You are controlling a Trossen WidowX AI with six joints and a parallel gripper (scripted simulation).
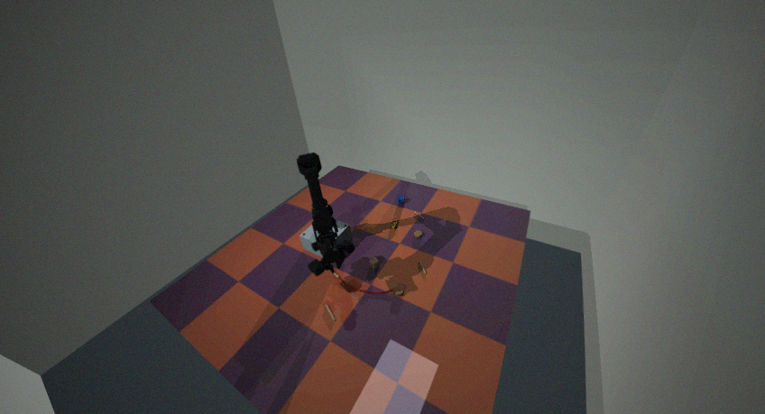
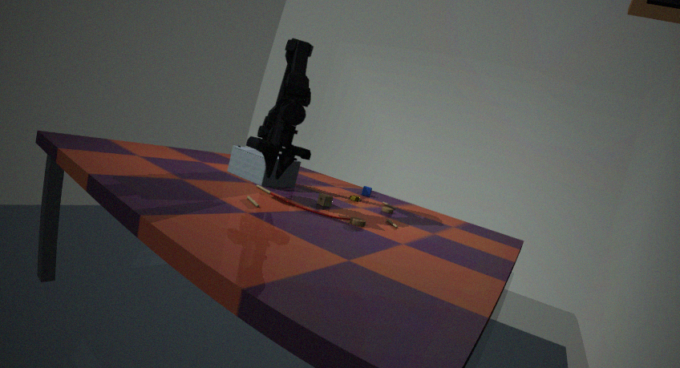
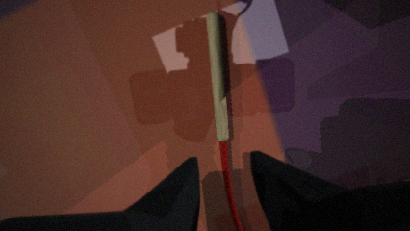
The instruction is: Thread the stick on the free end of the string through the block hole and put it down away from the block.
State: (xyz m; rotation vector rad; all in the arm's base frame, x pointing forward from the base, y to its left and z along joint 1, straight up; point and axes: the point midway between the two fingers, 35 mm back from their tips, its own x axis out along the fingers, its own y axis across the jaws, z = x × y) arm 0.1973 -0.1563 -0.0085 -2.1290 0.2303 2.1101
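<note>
Now: the thin wooden stick 40 mm below my gripper tip, 20 mm behind it and 10 mm to the left of it. From my gripper tip the other things lie so: yellow piece: 390 mm to the left, 40 mm below, 40 mm ahead; wooden block: 130 mm to the left, 100 mm ahead, 30 mm below; blue cube: 600 mm to the left, 30 mm below, 30 mm behind.
</note>
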